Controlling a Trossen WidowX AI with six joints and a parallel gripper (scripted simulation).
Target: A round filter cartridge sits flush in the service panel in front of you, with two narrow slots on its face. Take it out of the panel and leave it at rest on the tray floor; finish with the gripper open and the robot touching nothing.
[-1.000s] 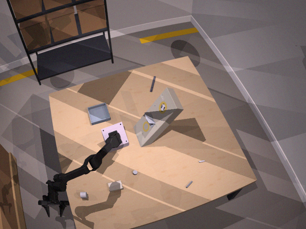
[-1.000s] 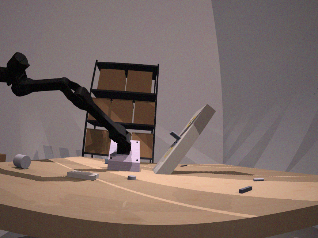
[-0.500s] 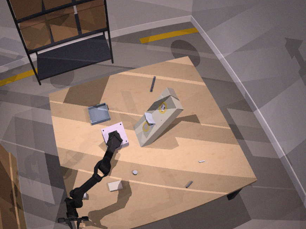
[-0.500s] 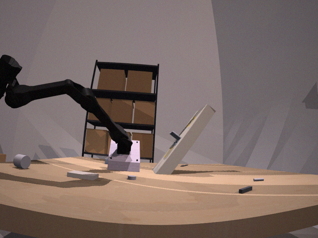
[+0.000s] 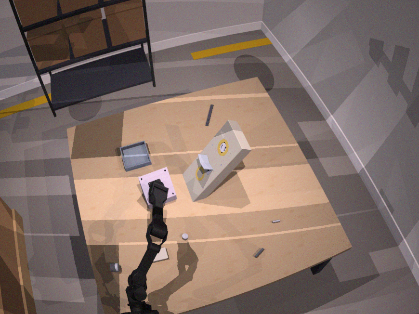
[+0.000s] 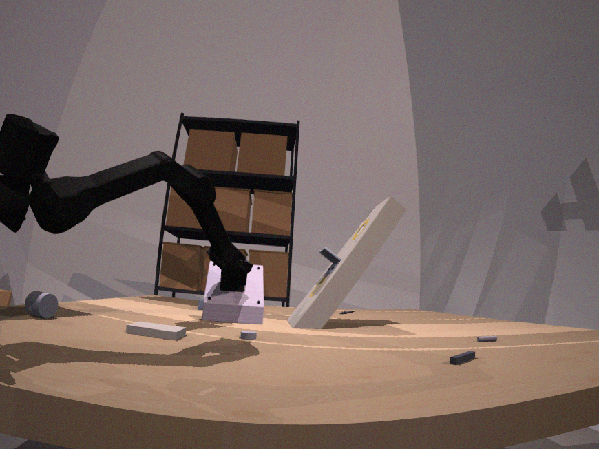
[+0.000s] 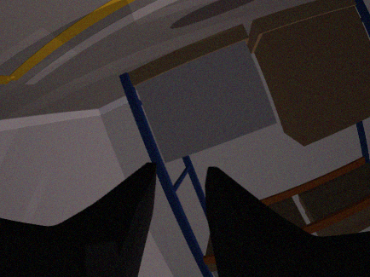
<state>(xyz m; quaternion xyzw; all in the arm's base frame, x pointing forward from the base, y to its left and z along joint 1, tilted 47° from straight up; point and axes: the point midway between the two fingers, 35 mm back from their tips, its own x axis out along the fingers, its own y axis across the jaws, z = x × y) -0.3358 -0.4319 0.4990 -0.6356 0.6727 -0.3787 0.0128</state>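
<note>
Right now my gripper tip is 71 cm short of the round grey filter cartridge, 66 cm to the right of it and 15 cm below it. Also, from my gripper tip: grey tray (31 cm ahead, 98 cm to the left, 11 cm below); then pin (83 cm ahead, 30 cm to the left, 11 cm below); then flat block (22 cm ahead, 38 cm to the left, 11 cm below).
</note>
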